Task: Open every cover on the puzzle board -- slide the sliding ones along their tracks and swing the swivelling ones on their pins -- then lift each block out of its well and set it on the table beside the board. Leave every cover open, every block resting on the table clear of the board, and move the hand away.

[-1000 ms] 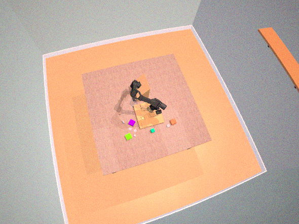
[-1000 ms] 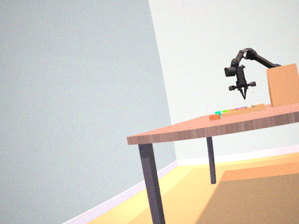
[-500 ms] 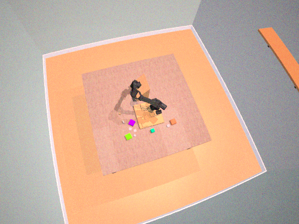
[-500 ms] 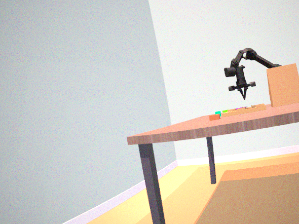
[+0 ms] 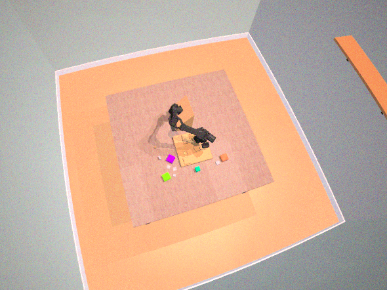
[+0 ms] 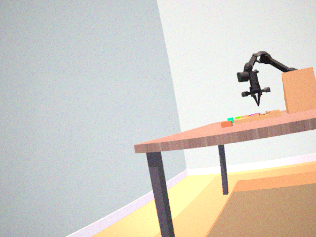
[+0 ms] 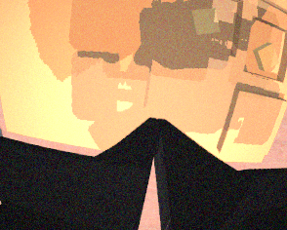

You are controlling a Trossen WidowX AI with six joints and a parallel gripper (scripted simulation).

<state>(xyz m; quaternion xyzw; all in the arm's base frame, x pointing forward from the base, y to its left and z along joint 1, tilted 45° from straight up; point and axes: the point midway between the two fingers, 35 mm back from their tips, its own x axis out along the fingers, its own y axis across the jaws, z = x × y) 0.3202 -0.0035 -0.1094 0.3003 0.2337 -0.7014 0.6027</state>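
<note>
My gripper tip is now 20 cm short of the teal block, 13 cm to the left of it and 6 cm above it. From my gripper tip the other things lie so: orange block (20 cm ahead, 14 cm to the left, 6 cm below); lime green block (16 cm ahead, 41 cm to the right, 6 cm below); magenta block (2 cm ahead, 31 cm to the right, 6 cm below).
</note>
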